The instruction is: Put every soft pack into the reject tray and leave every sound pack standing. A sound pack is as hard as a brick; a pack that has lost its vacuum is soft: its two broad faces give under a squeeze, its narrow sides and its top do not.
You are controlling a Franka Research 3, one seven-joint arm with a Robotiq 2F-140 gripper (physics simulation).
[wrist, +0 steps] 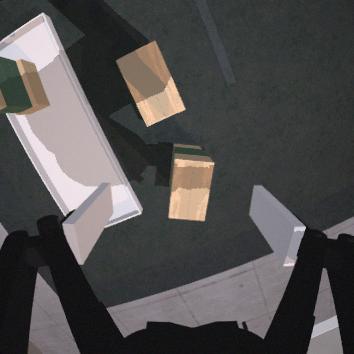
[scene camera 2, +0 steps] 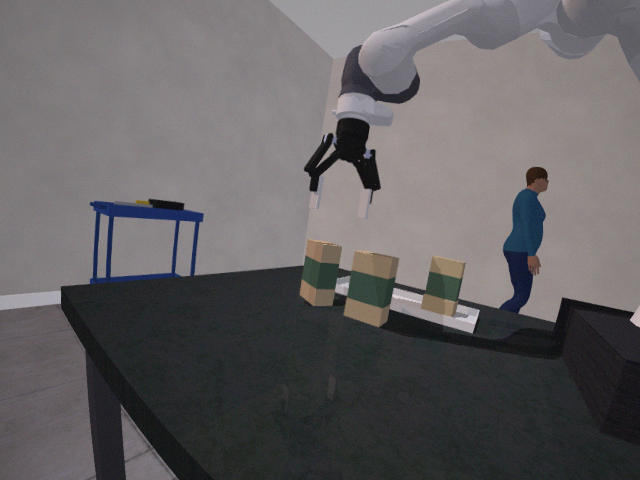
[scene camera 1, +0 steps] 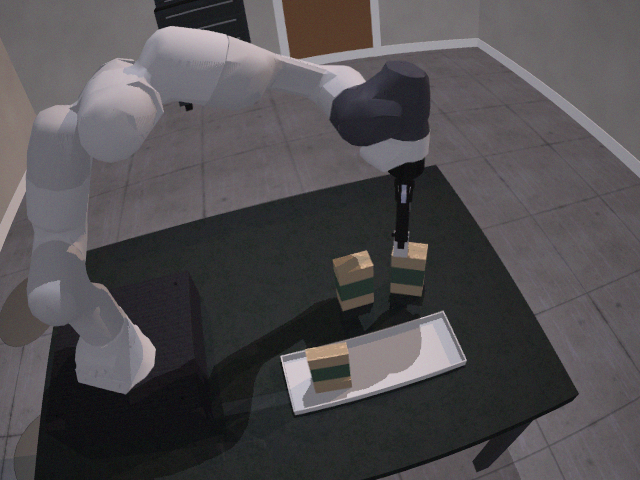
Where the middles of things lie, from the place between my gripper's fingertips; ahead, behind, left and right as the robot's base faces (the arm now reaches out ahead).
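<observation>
White reject tray (scene camera 1: 397,356): my hand is 20 cm above it, 20 cm to the left of it and 9 cm past it.
</observation>
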